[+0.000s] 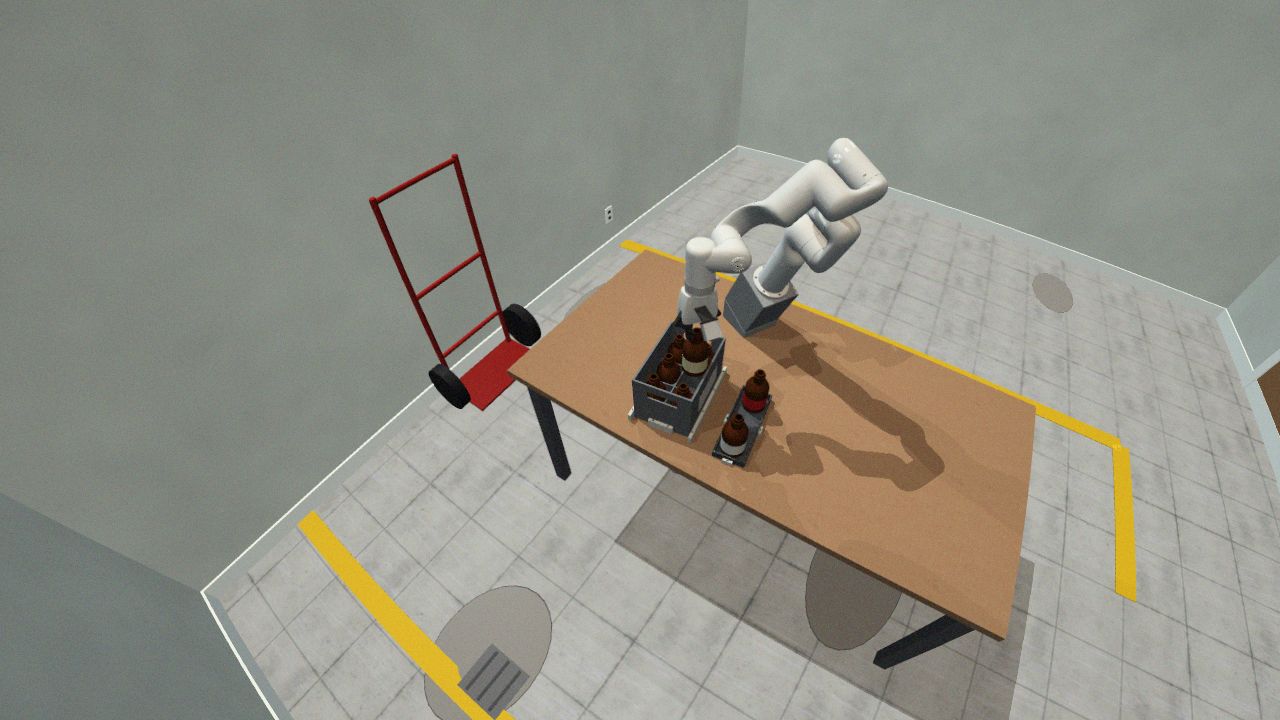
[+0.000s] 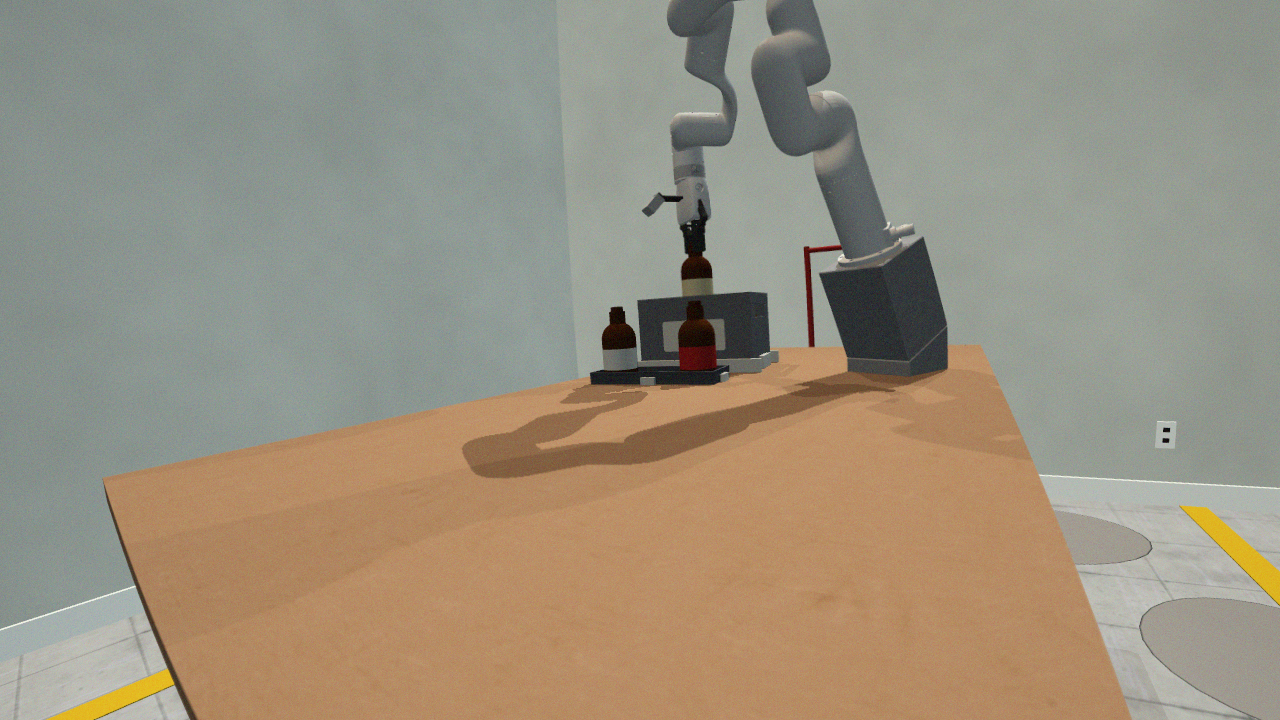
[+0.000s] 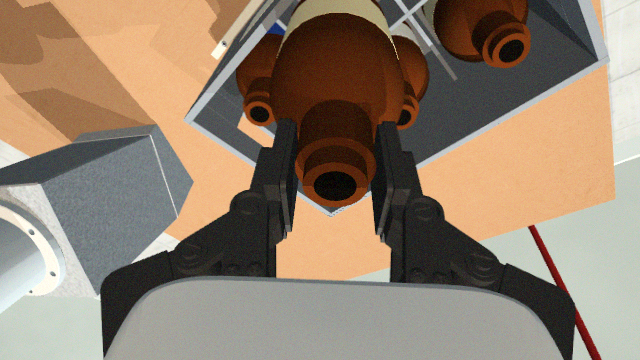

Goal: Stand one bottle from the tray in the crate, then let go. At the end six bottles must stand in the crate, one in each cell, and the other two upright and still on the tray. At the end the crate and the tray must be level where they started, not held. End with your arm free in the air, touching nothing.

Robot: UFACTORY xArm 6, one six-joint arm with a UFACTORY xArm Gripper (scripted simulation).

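I can see my gripper here, and you'd find that gripper in image 1 and in image 3 as well. There's a grey crate that I can see too.
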